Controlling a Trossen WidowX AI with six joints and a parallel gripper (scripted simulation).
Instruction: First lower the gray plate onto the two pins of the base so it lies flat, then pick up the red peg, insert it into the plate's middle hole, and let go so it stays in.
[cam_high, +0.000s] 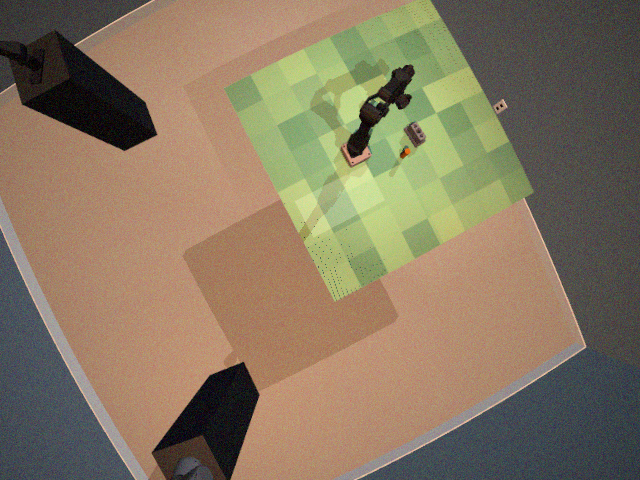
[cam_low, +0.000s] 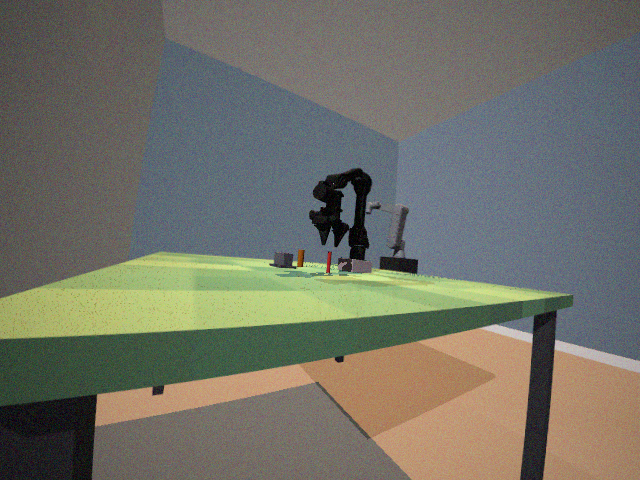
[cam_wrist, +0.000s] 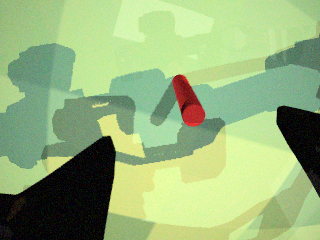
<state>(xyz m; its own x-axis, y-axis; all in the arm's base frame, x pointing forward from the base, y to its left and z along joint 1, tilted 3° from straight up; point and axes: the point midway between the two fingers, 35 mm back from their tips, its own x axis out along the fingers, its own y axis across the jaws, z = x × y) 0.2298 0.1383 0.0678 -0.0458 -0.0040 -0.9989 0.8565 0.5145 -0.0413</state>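
Now: the red peg 6 cm below my gripper tip. From my gripper tip the other things lie so: gray base (17 cm to the right, 13 cm ahead, 9 cm below); then gray plate (17 cm to the right, 13 cm ahead, 5 cm below); then orange cylinder (25 cm to the right, 6 cm below, 2 cm ahead).
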